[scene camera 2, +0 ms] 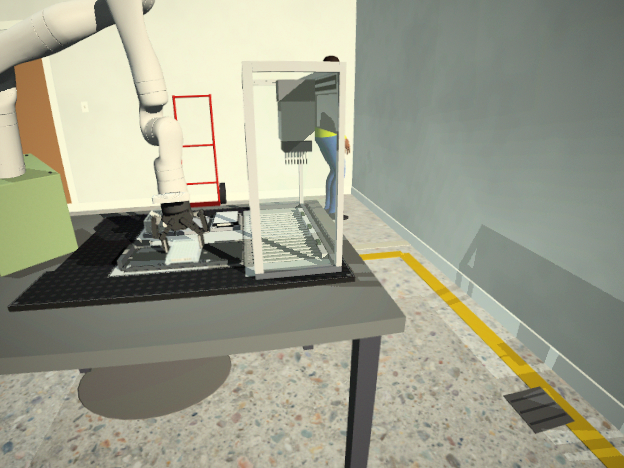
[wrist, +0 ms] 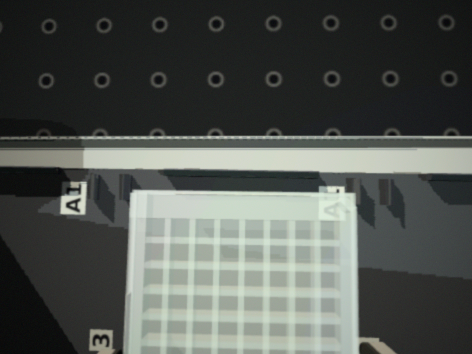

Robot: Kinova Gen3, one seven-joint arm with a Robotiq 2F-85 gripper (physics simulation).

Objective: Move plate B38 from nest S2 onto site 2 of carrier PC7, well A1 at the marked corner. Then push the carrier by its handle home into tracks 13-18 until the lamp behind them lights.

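A pale translucent multi-well plate (scene camera 2: 183, 250) (wrist: 242, 280) lies between the fingers, over the dark labelled carrier bed (scene camera 2: 146, 257) (wrist: 410, 245). Its top right corner in the wrist view overlaps an A1 label; another A1 label (wrist: 73, 198) and a "3" label (wrist: 101, 340) lie to its left. My gripper (scene camera 2: 183, 245) (wrist: 242, 348) is open, pointing down, with a finger on either side of the plate. Whether the plate is fully seated, and its own name, cannot be told. The slatted track deck (scene camera 2: 284, 234) is to the right; track numbers and the lamp cannot be made out.
A tall pale frame (scene camera 2: 248, 166) stands around the deck, with a grey pipetting head (scene camera 2: 296, 118) hanging inside. Another white-topped plate (scene camera 2: 225, 217) is behind the gripper. A pale rail (wrist: 250, 158) runs beside the plate. A person (scene camera 2: 330, 166) stands behind the frame.
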